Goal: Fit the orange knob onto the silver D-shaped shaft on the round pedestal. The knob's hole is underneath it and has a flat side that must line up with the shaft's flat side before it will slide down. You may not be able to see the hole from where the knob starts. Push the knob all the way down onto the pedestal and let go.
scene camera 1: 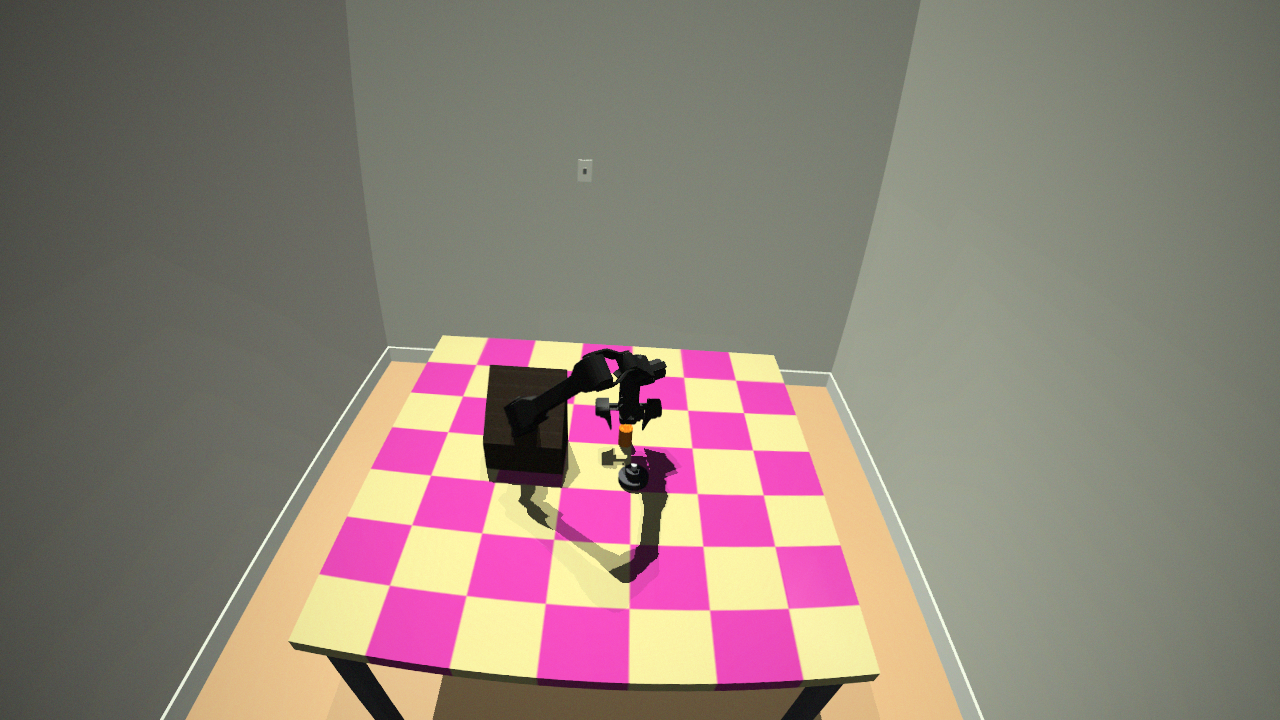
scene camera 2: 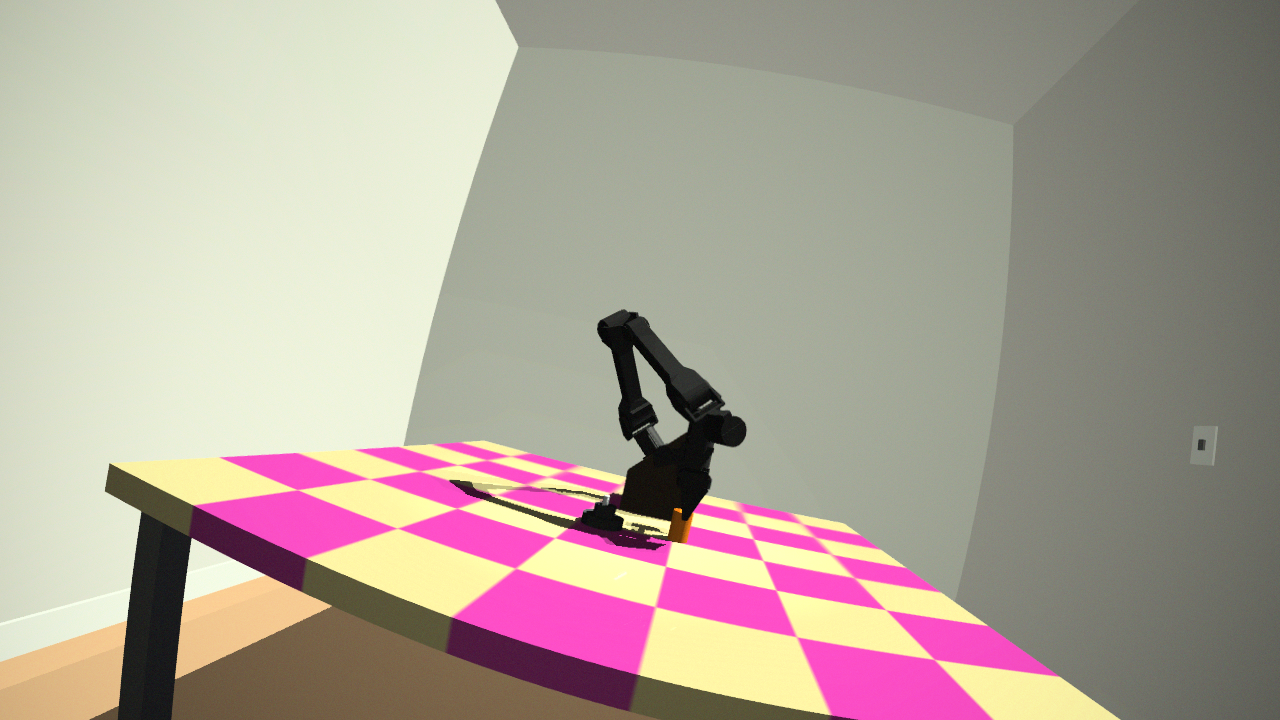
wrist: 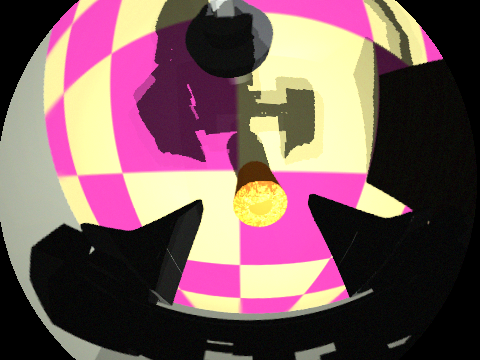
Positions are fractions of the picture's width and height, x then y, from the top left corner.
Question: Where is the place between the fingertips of my gripper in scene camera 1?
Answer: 0.49,0.60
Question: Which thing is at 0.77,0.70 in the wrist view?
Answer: My gripper.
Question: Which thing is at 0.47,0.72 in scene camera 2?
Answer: A pedestal with shaft.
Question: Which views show my gripper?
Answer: Scene camera 1, scene camera 2 and the wrist view: all of them.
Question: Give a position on an orange knob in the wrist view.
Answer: At 0.54,0.56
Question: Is my gripper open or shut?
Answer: Open.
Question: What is my gripper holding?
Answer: Nothing.
